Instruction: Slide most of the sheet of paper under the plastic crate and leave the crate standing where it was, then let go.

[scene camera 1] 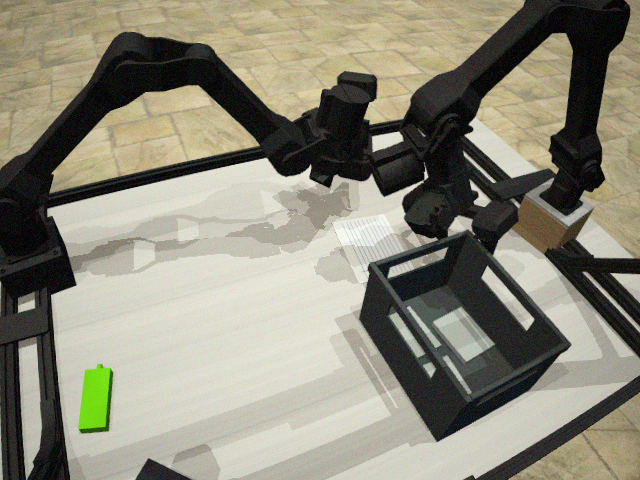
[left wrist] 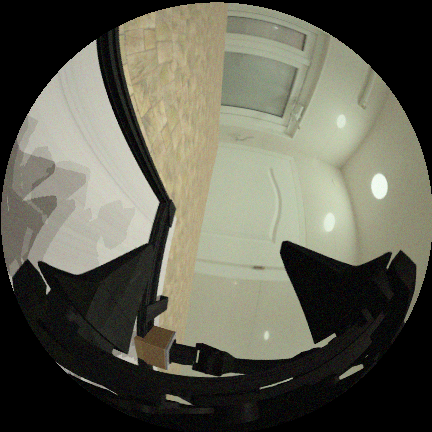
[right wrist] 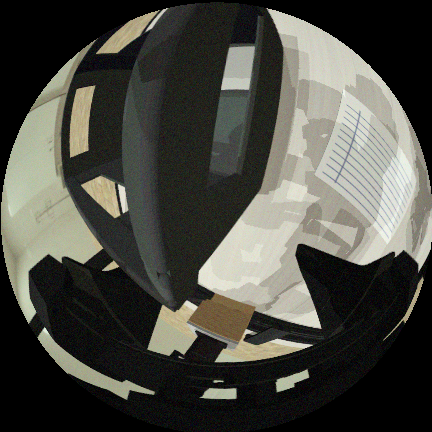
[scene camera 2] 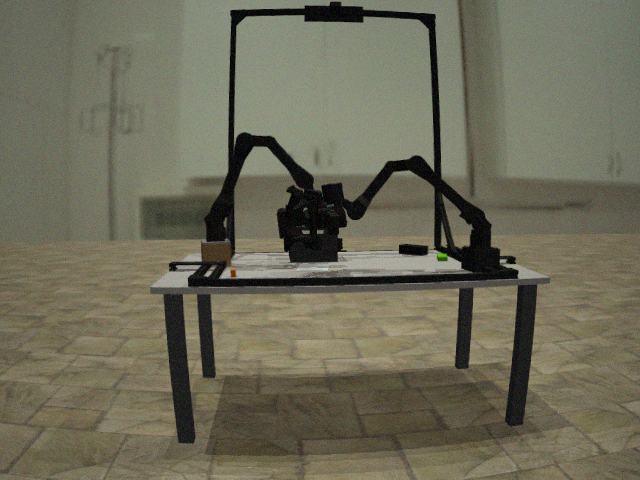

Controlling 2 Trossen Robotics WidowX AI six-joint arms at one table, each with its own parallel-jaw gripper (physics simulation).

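The dark plastic crate (scene camera 1: 413,381) (scene camera 2: 313,249) (right wrist: 193,141) stands on the white table (scene camera 1: 223,310) at the right. The lined sheet of paper (scene camera 1: 366,235) (right wrist: 362,160) lies flat on the table beside the crate's far left corner. The crate's corner hides the sheet's near edge in scene camera 1. My right gripper (scene camera 1: 509,202) (right wrist: 239,251) is open and empty, close over the crate's far corner. In the right wrist view that corner reaches in between the spread fingers. My left gripper (scene camera 1: 334,176) (left wrist: 217,249) is open and empty, hanging above the table behind the paper and facing away from it.
A brown box (scene camera 1: 537,224) (scene camera 2: 215,250) (left wrist: 155,346) (right wrist: 223,318) sits at the right arm's base. A green block (scene camera 1: 95,400) (scene camera 2: 442,257) lies near the front left edge. A black rail (scene camera 1: 175,169) runs along the far edge.
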